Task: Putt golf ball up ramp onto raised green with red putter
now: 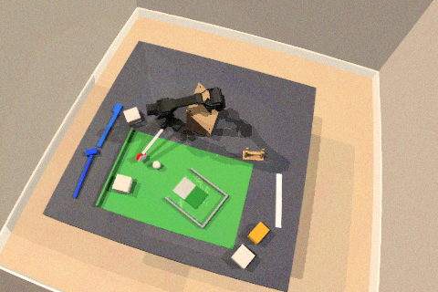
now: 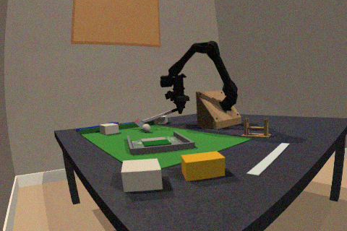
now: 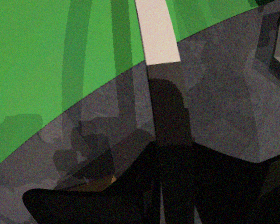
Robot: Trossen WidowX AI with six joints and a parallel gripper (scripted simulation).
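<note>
Right now the red putter is 12 cm ahead of my gripper tip, 3 cm to the right of it and 1 cm below it. The rest, counted from my gripper tip: green mat (27 cm ahead, 19 cm to the left, 7 cm below); then wooden rack (50 cm to the left, 6 cm behind, 4 cm below); then white golf ball (22 cm ahead, 5 cm below, 4 cm to the left).
</note>
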